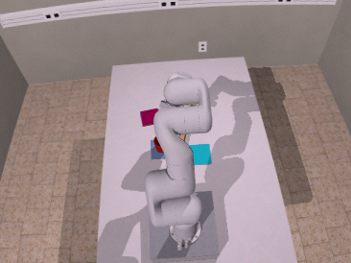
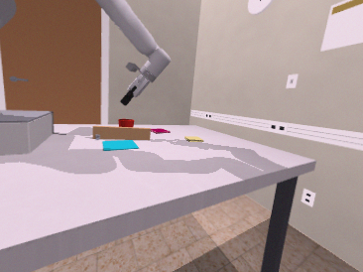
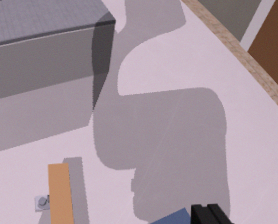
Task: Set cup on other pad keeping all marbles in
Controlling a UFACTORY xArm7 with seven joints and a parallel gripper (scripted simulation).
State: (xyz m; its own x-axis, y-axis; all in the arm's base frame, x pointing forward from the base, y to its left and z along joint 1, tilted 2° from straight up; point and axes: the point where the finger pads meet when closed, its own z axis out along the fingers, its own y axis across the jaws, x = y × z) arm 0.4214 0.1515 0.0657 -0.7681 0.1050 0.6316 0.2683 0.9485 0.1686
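Now: the red cup 1 cm ahead of my hand, 2 cm to the left of it and 15 cm below it. Round my hand: yellow marble (1 cm to the left, 15 cm below); blue pad (2 cm to the left, 18 cm below); wooden rail (8 cm to the right, 15 cm below).
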